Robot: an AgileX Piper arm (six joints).
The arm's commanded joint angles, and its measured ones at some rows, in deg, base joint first. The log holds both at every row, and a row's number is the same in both.
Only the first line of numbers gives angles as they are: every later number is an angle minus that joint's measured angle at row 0.
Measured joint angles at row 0:
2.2 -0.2 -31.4 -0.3 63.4 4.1
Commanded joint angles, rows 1 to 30:
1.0 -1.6 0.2 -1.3 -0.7 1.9
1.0 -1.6 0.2 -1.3 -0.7 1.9
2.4 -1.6 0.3 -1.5 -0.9 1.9
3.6 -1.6 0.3 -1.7 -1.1 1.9
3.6 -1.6 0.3 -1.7 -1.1 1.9
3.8 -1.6 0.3 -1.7 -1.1 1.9
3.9 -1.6 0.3 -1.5 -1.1 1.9
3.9 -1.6 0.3 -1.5 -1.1 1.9
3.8 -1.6 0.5 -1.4 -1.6 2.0
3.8 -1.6 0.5 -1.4 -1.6 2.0
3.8 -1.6 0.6 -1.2 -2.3 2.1
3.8 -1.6 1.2 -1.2 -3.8 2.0
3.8 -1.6 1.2 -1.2 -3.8 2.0
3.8 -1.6 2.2 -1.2 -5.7 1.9
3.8 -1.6 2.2 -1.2 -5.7 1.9
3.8 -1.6 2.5 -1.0 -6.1 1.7
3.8 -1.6 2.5 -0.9 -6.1 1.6
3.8 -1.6 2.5 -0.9 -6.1 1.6
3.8 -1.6 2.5 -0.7 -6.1 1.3
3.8 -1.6 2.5 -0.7 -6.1 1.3
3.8 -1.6 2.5 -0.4 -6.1 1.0
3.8 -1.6 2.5 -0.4 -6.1 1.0
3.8 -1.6 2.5 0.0 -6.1 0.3
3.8 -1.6 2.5 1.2 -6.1 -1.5
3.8 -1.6 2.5 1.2 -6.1 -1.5
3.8 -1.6 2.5 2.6 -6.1 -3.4
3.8 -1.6 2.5 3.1 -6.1 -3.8
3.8 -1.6 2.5 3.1 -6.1 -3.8
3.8 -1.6 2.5 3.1 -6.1 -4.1
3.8 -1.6 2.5 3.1 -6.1 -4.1
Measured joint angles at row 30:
3.8 -0.1 2.3 2.4 -5.3 -2.6
